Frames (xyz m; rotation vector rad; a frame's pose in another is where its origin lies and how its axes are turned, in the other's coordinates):
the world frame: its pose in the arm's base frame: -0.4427 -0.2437 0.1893 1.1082 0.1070 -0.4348
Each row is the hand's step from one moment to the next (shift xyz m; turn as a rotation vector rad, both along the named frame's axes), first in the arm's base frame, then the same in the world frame.
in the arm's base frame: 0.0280 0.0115 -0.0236 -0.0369 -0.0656 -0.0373
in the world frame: 0.0292 -0.0046 -0.0244 -0.0038 -0.0702 0.0459
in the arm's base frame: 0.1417 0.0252 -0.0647 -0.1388 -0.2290 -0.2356
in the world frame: 0.1411 0.0103 -0.0699 0.0089 -0.3378 0.1142
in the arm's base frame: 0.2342 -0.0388 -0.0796 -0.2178 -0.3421 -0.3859
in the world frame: 0.2481 0.0101 -0.0321 0.0139 -0.5373 0.1566
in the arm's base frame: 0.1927 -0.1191 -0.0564 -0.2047 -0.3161 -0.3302
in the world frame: 0.2264 -0.0164 0.0547 0.0019 -0.4756 0.1571
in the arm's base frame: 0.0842 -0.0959 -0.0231 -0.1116 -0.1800 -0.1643
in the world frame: 0.1110 -0.0222 0.0633 -0.0015 -0.2489 0.0995
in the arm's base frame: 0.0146 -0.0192 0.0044 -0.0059 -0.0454 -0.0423
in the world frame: 0.0175 0.0023 0.0170 0.0202 -0.0548 0.0218
